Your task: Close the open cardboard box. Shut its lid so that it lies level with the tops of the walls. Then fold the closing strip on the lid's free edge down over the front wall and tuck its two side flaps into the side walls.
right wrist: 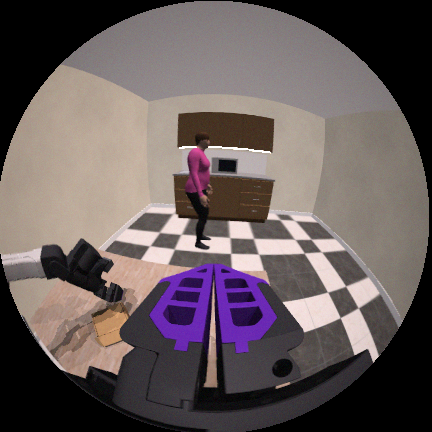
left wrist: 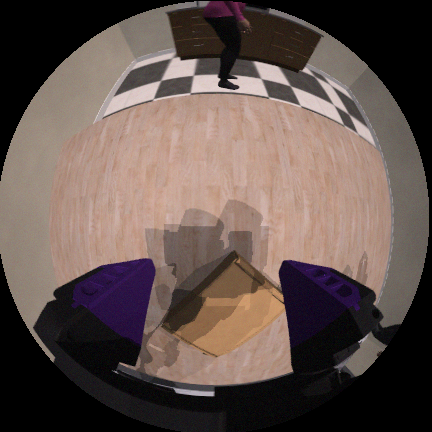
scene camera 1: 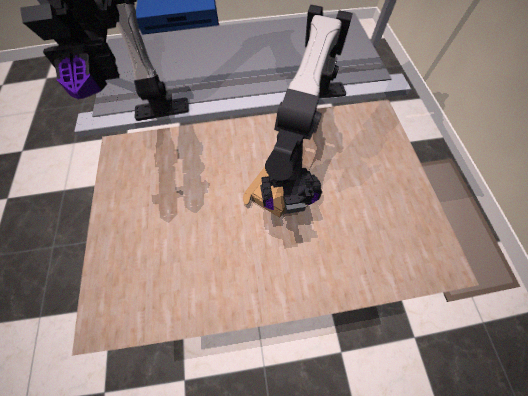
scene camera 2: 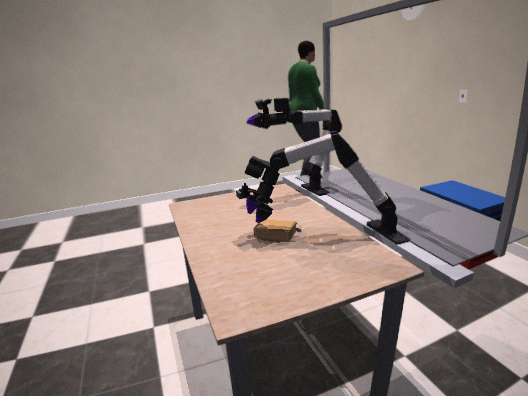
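Where they show: left gripper, fingertip midpoint: (right wrist: 110, 289) (left wrist: 217, 268) (scene camera 2: 253, 217); right gripper, fingertip midpoint: (right wrist: 213, 269) (scene camera 1: 77, 96) (scene camera 2: 246, 122); left arm's base, origin of the base link: (left wrist: 145, 383) (scene camera 2: 387, 232); right arm's base, origin of the base link: (scene camera 1: 162, 109) (scene camera 2: 314, 189).
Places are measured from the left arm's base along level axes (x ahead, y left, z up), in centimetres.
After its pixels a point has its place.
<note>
The cardboard box (scene camera 1: 275, 192) {x 42.3, y -23.4, z 2.5 cm} (scene camera 2: 274, 233) {x 42.2, y -16.9, z 1.3 cm} (left wrist: 252, 320) {x 39.8, y -25.6, z 2.6 cm} (right wrist: 111, 322) {x 39.1, y -23.8, z 2.6 cm} stands on the table with its lid lying over it. The closing strip (scene camera 1: 253, 188) {x 39.6, y -29.9, z 1.7 cm} sticks out past the box's left side in scene camera 1, with a rounded flap at its near end. In the left wrist view, part of the box is hidden behind the right-hand finger. My left gripper (scene camera 1: 292, 201) {x 49.6, y -20.5, z 8.1 cm} (scene camera 2: 256, 213) {x 49.6, y -20.5, z 8.1 cm} (left wrist: 217, 268) {x 49.6, y -20.5, z 8.1 cm} is wide open and empty, pointing down above the box. My right gripper (scene camera 1: 77, 96) {x 38.8, y -57.1, z 40.9 cm} (scene camera 2: 248, 120) {x 38.8, y -57.1, z 40.9 cm} (right wrist: 213, 269) {x 38.8, y -57.1, z 40.9 cm} is shut and empty, raised high and far from the box.
The wooden table (scene camera 1: 200, 280) {x 64.6, y -47.5, z -1.5 cm} (scene camera 2: 300, 280) {x 45.1, y 13.1, z -1.5 cm} carries the box. A grey rail (scene camera 1: 210, 113) {x 5.2, y -42.5, z -0.3 cm} with the arm bases runs along the back edge. A blue box (scene camera 1: 177, 14) (scene camera 2: 465, 196) lies behind it. Two people stand off the table, one in green (scene camera 2: 303, 85), one in pink (right wrist: 198, 172).
</note>
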